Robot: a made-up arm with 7 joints. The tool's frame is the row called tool. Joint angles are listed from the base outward. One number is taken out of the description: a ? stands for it. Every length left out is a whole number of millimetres.
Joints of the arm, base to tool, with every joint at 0 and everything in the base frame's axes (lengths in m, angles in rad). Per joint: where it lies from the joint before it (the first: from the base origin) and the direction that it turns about. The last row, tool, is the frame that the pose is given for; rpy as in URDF.
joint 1: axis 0 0 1 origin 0 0 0.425
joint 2: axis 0 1 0 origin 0 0 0
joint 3: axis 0 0 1 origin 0 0 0.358
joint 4: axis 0 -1 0 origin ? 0 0
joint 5: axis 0 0 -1 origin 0.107 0 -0.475
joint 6: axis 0 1 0 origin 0 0 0
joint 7: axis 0 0 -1 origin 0.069 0 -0.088
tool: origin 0 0 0 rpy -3.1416 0 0
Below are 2 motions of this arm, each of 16 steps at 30 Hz.
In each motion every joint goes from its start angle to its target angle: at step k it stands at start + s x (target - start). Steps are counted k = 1, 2, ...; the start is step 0. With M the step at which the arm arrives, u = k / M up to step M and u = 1 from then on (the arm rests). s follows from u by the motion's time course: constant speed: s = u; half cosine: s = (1 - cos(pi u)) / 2; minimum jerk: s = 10 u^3 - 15 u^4 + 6 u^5.
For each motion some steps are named. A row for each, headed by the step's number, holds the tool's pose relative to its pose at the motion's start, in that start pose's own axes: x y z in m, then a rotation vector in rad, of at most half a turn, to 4 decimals.
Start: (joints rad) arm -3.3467 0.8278 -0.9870 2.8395 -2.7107 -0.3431 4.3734
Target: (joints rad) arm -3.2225 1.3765 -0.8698 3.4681 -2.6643 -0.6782 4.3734
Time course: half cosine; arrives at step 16
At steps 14, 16:
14: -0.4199 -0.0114 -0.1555 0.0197 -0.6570 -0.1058
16: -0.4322 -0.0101 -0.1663 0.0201 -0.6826 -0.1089

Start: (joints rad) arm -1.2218 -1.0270 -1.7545 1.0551 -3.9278 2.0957 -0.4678
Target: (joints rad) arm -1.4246 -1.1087 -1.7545 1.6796 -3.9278 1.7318 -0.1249
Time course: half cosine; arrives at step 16
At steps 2, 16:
2: 0.0042 -0.0118 0.0093 -0.0026 -0.0081 -0.0089
16: -0.0422 -0.3517 0.2430 -0.0309 -0.1624 -0.2684

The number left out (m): 0.04
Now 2 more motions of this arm.
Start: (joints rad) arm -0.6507 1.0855 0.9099 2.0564 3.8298 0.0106 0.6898
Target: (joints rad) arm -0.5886 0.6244 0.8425 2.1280 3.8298 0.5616 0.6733
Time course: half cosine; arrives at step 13
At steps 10, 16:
10: 0.1788 0.2330 -0.1150 -0.6649 -0.2357 -0.2397
16: 0.2093 0.2613 -0.1430 -0.7687 -0.2605 -0.2564

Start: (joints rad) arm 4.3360 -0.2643 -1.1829 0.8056 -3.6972 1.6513 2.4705
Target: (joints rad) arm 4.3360 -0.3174 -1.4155 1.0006 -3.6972 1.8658 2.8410
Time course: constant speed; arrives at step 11
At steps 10, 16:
10: -0.0454 0.1687 0.0215 -0.2485 0.1862 0.0911
16: -0.0480 0.1863 0.0212 -0.2656 0.2096 0.0974

